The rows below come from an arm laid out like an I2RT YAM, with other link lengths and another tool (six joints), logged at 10 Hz.
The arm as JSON. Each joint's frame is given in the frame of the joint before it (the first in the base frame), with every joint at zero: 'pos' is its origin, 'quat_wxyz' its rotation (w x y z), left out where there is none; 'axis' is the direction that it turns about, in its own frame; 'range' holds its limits. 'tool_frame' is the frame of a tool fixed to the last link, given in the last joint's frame.
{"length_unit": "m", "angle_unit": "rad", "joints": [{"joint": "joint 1", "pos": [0.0, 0.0, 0.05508], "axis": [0.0, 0.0, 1.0], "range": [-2.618, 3.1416]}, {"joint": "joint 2", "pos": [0.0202, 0.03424, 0.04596], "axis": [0.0, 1.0, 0.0], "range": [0.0, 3.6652]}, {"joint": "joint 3", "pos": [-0.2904, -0.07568, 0.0], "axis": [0.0, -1.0, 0.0], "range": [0.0, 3.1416]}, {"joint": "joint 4", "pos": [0.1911, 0.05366, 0.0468], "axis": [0.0, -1.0, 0.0], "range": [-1.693, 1.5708]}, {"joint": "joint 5", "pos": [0.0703, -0.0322, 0.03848], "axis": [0.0, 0.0, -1.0], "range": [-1.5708, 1.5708]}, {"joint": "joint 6", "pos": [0.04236, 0.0, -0.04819], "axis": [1.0, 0.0, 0.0], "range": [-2.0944, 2.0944]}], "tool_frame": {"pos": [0.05, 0.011, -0.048], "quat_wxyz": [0.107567, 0.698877, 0.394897, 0.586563]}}
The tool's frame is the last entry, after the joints.
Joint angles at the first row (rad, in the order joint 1, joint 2, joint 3, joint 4, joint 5, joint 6):
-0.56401, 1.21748, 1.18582, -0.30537, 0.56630, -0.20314
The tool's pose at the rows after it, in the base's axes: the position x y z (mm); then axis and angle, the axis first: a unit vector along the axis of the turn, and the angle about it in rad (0 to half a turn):
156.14 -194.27 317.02 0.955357 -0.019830 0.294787 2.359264
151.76 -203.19 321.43 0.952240 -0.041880 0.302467 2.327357
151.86 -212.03 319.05 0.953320 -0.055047 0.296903 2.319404
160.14 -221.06 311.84 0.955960 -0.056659 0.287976 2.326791
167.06 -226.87 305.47 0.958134 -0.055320 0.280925 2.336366
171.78 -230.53 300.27 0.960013 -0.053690 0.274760 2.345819
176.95 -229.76 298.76 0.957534 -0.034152 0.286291 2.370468
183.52 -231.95 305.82 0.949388 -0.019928 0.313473 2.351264
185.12 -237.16 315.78 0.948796 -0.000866 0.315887 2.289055
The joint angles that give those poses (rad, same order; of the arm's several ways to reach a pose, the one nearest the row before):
-0.61515, 1.21786, 1.18579, -0.24431, 0.60214, -0.13295
-0.65557, 1.22128, 1.18582, -0.20429, 0.60177, -0.13371
-0.68340, 1.24532, 1.18584, -0.18066, 0.60141, -0.13370
-0.68989, 1.29147, 1.18579, -0.15162, 0.60178, -0.13447
-0.69029, 1.32658, 1.18584, -0.13335, 0.60139, -0.13447
-0.68990, 1.35136, 1.18583, -0.12420, 0.60063, -0.13409
-0.68990, 1.35633, 1.18582, -0.12075, 0.55180, -0.13447
-0.68913, 1.35596, 1.18582, -0.06504, 0.51785, -0.14630
-0.68914, 1.35594, 1.18582, 0.00627, 0.51747, -0.21725

